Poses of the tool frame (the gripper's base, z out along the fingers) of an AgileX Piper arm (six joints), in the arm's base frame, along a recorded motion.
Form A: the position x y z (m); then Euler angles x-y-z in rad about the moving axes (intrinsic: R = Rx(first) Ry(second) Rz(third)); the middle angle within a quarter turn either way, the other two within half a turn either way.
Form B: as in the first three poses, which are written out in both.
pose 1, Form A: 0.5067 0.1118 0.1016 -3.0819 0.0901 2.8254
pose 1, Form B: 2.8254 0.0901 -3.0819 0.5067 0.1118 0.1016
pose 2, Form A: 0.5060 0.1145 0.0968 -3.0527 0.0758 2.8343
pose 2, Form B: 2.8343 0.0758 -3.0527 0.5060 0.1145 0.0968
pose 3, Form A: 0.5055 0.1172 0.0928 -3.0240 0.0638 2.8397
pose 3, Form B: 2.8397 0.0638 -3.0240 0.5055 0.1172 0.0928
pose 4, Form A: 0.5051 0.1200 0.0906 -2.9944 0.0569 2.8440
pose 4, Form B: 2.8440 0.0569 -2.9944 0.5051 0.1200 0.0906
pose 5, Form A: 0.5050 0.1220 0.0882 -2.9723 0.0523 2.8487
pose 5, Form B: 2.8487 0.0523 -2.9723 0.5050 0.1220 0.0882
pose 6, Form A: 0.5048 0.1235 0.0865 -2.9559 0.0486 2.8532
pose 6, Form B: 2.8532 0.0486 -2.9559 0.5048 0.1235 0.0865
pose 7, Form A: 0.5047 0.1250 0.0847 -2.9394 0.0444 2.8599
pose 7, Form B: 2.8599 0.0444 -2.9394 0.5047 0.1250 0.0847
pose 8, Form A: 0.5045 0.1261 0.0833 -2.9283 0.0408 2.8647
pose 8, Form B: 2.8647 0.0408 -2.9283 0.5045 0.1261 0.0833
